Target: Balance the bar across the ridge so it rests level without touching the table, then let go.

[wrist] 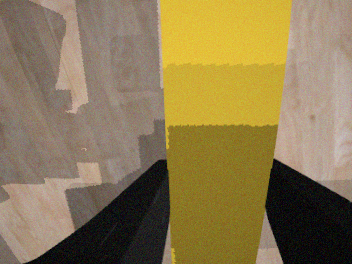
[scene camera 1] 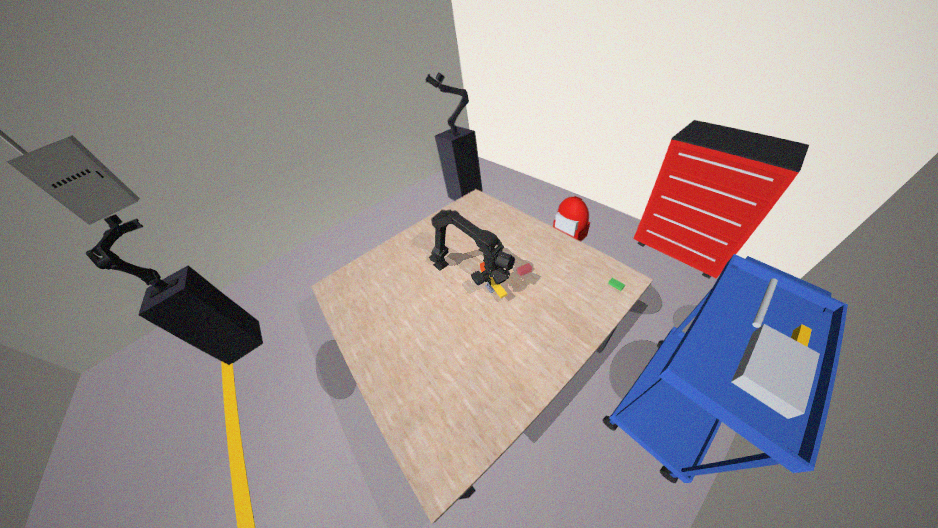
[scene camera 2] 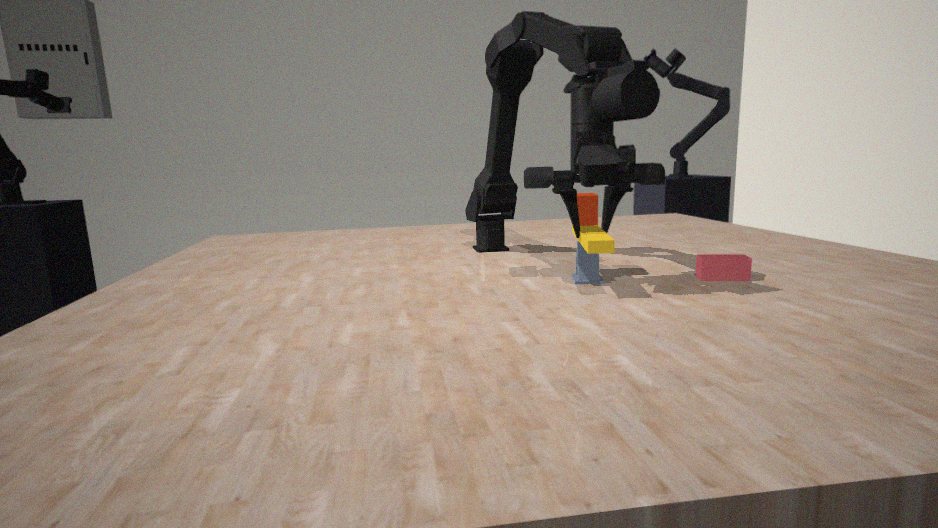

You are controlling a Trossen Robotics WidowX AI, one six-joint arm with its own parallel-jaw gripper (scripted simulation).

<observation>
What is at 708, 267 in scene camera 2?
A red block.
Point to a yellow bar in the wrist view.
223, 74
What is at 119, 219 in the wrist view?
My gripper.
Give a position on a yellow bar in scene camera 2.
594, 240
</observation>
